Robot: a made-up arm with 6 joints.
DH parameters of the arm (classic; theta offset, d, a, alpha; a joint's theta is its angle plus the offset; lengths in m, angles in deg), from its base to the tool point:
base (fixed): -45 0 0.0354 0
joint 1: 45 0.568 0.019 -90
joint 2: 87.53 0 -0.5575 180
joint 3: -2.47 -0.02 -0.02 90
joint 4: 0 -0.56 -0.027 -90
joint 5: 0 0.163 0.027 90
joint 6: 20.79 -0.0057 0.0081 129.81
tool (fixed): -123.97 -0.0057 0 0
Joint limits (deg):
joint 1: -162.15..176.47
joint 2: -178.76..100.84
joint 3: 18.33..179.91
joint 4: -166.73..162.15
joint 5: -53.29..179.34
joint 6: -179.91..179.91
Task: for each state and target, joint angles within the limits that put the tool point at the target. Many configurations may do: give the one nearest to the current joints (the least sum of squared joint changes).
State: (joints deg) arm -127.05 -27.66 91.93 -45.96 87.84 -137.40
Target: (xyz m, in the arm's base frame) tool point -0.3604 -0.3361 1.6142
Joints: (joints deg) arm -129.10 20.77 88.86 -48.41 87.45 -133.72
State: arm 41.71 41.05 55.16 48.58 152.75 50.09
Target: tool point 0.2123 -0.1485 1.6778
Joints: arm -1.30 0.67 58.63 22.63 155.92 51.30
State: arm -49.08 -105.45 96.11 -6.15 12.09 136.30
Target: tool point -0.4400 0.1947 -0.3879
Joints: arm -41.33 -134.07 119.62 0.11 11.36 136.25
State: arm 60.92 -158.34 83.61 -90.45 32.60 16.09
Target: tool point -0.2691 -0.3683 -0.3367
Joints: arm 52.64 -178.76 51.75 -91.81 24.82 16.96
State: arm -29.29 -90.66 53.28 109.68 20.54 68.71
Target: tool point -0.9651 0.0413 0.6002
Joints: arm 2.51 -115.57 18.33 119.58 15.30 70.72
